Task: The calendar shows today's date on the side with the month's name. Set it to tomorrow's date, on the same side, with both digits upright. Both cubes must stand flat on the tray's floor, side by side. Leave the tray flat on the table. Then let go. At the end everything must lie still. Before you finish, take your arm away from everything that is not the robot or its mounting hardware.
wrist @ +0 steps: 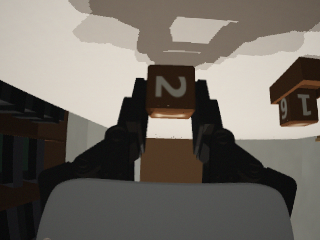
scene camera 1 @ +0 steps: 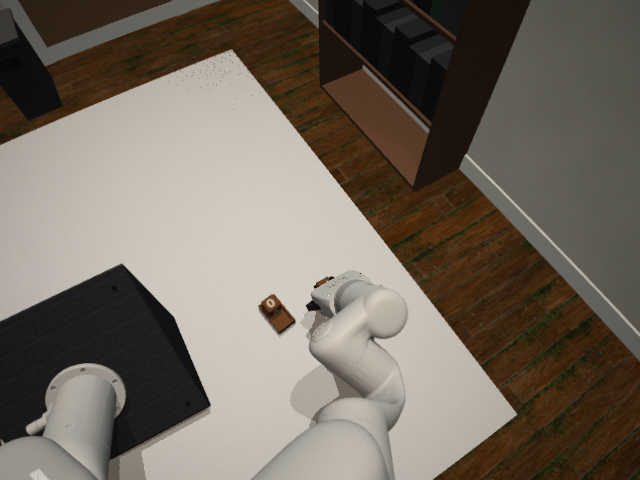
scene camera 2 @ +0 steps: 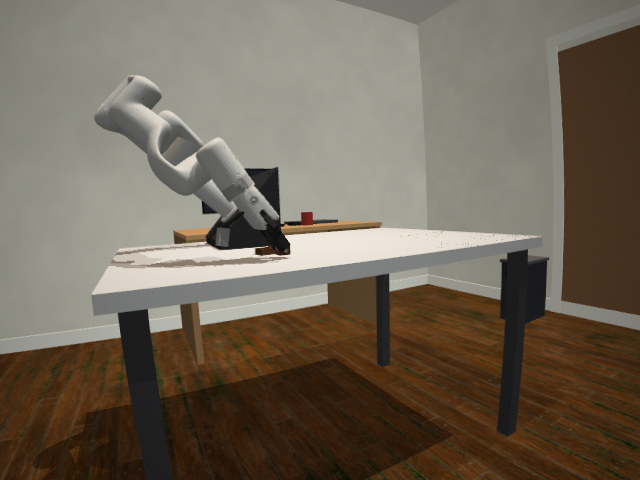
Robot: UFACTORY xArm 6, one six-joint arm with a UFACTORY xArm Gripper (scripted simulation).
Labels:
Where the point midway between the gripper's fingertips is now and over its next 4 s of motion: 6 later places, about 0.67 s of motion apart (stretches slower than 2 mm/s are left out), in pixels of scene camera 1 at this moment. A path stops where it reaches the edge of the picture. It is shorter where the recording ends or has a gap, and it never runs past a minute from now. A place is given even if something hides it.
The gripper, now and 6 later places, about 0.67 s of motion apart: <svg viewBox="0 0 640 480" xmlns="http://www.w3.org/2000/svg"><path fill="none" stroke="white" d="M325 287L325 288L325 288L325 287L325 278L324 276L325 275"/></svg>

